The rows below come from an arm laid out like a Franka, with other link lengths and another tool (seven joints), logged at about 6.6 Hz.
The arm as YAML. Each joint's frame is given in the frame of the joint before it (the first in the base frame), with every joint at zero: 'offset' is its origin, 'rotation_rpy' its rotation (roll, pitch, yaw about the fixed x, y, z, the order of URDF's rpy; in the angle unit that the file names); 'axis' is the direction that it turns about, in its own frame. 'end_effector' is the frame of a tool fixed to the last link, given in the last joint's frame.
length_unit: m
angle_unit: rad
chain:
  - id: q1
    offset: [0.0, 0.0, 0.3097]
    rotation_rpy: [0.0, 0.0, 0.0]
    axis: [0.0, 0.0, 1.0]
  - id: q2
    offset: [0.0, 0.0, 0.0]
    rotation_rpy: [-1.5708, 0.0, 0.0]
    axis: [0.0, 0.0, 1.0]
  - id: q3
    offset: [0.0, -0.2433, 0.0]
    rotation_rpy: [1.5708, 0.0, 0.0]
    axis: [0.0, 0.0, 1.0]
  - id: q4
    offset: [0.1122, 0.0, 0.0]
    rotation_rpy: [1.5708, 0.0, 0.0]
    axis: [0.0, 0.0, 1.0]
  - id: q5
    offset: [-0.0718, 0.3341, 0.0]
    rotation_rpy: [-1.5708, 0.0, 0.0]
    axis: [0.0, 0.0, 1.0]
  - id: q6
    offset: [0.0, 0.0, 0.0]
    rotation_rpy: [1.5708, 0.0, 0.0]
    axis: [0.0, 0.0, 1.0]
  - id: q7
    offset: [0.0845, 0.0, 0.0]
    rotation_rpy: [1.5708, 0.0, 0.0]
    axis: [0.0, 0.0, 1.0]
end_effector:
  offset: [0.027, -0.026, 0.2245]
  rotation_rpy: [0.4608, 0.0, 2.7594]
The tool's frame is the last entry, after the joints.
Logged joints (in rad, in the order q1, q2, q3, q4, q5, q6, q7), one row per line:
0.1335 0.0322 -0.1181 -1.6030 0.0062 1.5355 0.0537
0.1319 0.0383 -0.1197 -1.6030 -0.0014 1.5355 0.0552
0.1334 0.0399 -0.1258 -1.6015 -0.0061 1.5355 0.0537
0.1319 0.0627 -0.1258 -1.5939 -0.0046 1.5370 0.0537
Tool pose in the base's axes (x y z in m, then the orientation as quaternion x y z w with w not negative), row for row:
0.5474 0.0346 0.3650 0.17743 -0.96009 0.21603 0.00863
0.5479 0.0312 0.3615 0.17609 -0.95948 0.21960 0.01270
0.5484 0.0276 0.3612 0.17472 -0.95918 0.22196 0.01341
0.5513 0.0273 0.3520 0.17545 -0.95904 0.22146 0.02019
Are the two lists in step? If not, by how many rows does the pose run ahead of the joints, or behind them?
They are in step.
